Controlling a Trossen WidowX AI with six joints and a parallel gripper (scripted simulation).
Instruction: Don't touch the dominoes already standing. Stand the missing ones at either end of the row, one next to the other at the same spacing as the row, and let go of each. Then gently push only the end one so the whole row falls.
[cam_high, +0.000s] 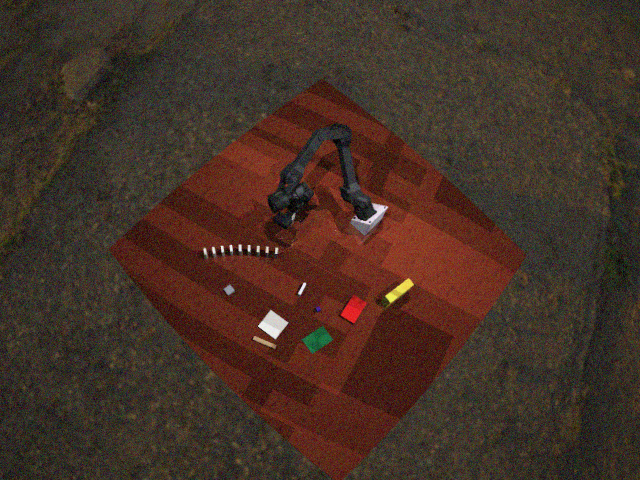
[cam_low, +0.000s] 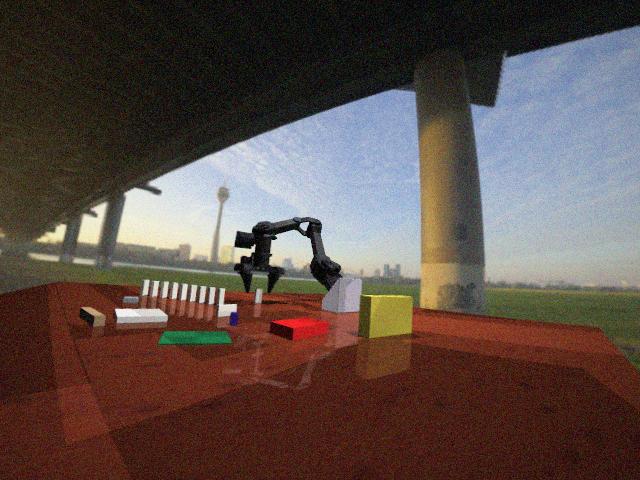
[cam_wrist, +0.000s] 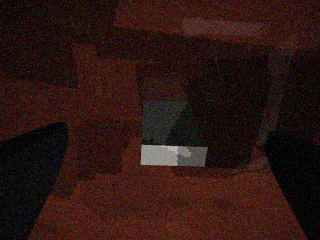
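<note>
The purple piece lies 35 cm to the left of my gripper tip, 15 cm ahead of it and 2 cm below it. The rest, counted from my gripper tip: white slab 32 cm ahead, 30 cm to the left, 3 cm below; then red block 43 cm to the left, 4 cm ahead, 2 cm below; then grey cube 37 cm ahead, 9 cm to the left, 3 cm below.
</note>
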